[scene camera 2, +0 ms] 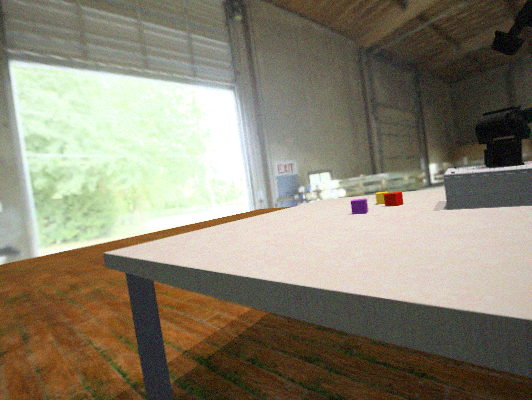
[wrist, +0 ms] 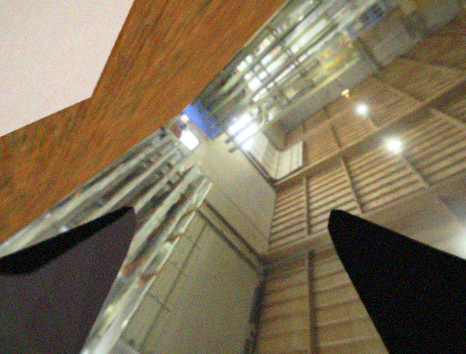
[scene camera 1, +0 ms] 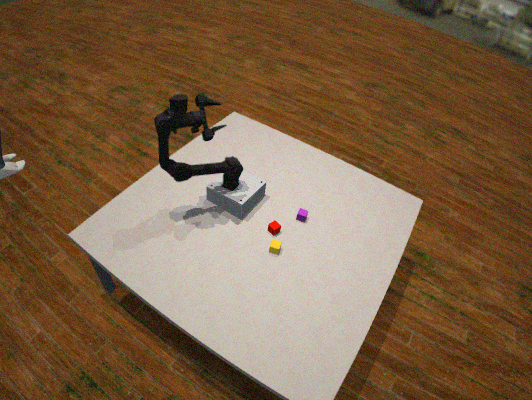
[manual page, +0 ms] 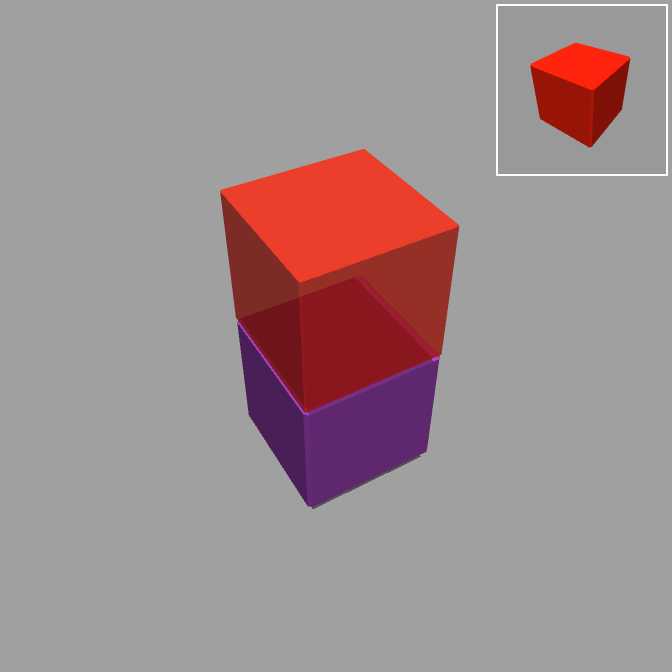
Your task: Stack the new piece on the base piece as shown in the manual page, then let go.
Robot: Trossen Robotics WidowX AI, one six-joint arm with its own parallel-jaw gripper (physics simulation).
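Places are measured from the arm's base along level axes (x ahead, y left, z up), in metres.
Pixels of known places: gripper, fingertip midpoint: (scene camera 2: 510, 10) (wrist: 234, 217) (scene camera 1: 223, 114); arm's base, origin of the base link: (scene camera 2: 504, 165) (scene camera 1: 230, 185).
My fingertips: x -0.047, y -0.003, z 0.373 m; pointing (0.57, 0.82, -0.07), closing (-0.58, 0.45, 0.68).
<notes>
Ahead of a thing's pixels: the offset from my fingertips to its top centre. Level surfaces: height alone.
A red cube @(dx +0.322, dy -0.059, dz -0.419 m) (scene camera 1: 274, 228) (scene camera 2: 393, 199), a yellow cube @(dx +0.375, dy -0.150, dz -0.419 m) (scene camera 1: 275, 247) (scene camera 2: 381, 198) and a purple cube @(dx +0.397, dy +0.084, dz -0.419 m) (scene camera 1: 302, 215) (scene camera 2: 359, 206) lie apart on the table top. In the second scene view the red cube partly hides the yellow one. Which is the new piece and which the base piece I cannot tell. My gripper (scene camera 1: 223, 115) (wrist: 234, 217) is open and empty, raised high above the table and well away from the cubes. The cubes do not show in the wrist view.
The white table @(dz -0.460 m) (scene camera 1: 320, 310) (scene camera 2: 300, 250) carries the arm's grey base block (scene camera 1: 235, 200) (scene camera 2: 485, 189), near the red cube. The table's far corner shows in the wrist view. A pale hand (scene camera 1: 12, 166) shows at the left edge of the first scene view, beyond the table.
</notes>
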